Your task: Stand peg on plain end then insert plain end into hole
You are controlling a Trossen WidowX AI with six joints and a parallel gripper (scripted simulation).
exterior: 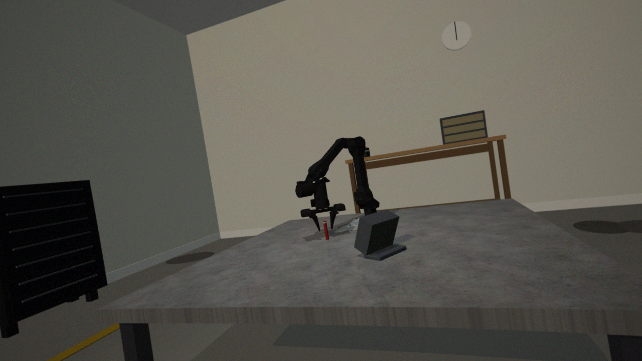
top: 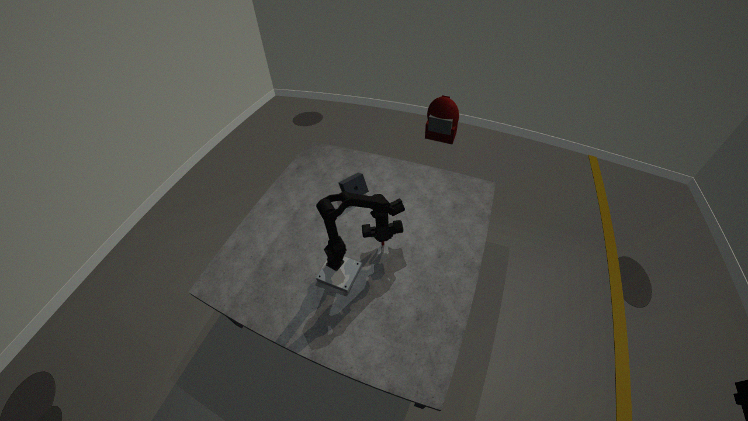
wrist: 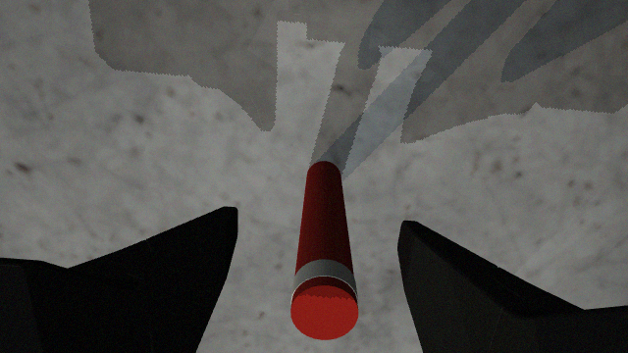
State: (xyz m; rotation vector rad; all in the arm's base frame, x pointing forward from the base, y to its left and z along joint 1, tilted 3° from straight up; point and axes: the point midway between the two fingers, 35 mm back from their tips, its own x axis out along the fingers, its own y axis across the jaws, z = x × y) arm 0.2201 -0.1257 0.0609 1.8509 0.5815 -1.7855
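Right now the red peg is 20 mm above my gripper tip. The rest, counted from my gripper tip: grey sloped panel (210 mm ahead, 310 mm to the left, 30 mm above).
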